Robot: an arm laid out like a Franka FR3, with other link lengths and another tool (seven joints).
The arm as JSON. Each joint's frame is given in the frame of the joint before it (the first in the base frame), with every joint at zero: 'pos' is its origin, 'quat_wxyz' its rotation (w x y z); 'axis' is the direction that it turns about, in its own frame. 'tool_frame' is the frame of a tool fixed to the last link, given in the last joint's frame.
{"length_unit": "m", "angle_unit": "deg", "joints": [
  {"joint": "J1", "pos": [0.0, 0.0, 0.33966], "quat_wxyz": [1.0, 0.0, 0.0, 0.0], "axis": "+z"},
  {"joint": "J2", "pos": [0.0, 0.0, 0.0], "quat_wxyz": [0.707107, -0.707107, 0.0, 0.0], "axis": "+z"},
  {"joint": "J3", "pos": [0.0, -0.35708, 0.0], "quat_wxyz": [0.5, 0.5, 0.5, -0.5], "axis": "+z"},
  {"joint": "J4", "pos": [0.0, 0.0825, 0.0], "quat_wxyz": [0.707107, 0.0, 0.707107, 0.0], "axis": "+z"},
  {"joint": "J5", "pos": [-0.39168, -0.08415, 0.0], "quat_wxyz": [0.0, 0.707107, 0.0, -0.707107], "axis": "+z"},
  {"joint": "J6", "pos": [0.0, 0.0, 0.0], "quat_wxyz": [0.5, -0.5, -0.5, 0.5], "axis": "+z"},
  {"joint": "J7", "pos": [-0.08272, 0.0, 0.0], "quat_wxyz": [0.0, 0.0, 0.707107, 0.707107], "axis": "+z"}
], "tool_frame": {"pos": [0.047, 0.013, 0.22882], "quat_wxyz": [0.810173, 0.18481, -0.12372, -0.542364]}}
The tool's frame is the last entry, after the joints.
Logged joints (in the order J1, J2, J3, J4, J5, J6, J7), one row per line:
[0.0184 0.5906 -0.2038 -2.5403 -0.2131 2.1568 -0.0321]
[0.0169 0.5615 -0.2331 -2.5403 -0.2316 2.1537 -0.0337]
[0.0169 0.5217 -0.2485 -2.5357 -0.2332 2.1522 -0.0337]
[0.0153 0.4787 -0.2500 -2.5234 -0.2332 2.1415 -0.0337]
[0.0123 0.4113 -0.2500 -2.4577 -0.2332 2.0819 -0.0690]
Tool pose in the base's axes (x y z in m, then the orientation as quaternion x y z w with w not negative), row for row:
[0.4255 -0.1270 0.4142 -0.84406 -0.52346 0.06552 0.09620]
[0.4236 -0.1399 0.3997 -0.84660 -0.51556 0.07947 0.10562]
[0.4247 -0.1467 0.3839 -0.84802 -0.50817 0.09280 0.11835]
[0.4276 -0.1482 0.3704 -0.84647 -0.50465 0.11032 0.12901]
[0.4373 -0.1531 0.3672 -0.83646 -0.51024 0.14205 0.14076]
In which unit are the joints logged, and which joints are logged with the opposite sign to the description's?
The joints are logged in radians. Opposite sign: J1, J2.
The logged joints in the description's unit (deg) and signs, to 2 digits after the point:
[-1.05 -33.84 -11.68 -145.55 -12.21 123.58 -1.84]
[-0.97 -32.17 -13.36 -145.55 -13.27 123.40 -1.93]
[-0.97 -29.89 -14.24 -145.28 -13.36 123.31 -1.93]
[-0.88 -27.43 -14.32 -144.58 -13.36 122.70 -1.93]
[-0.70 -23.57 -14.32 -140.82 -13.36 119.28 -3.95]

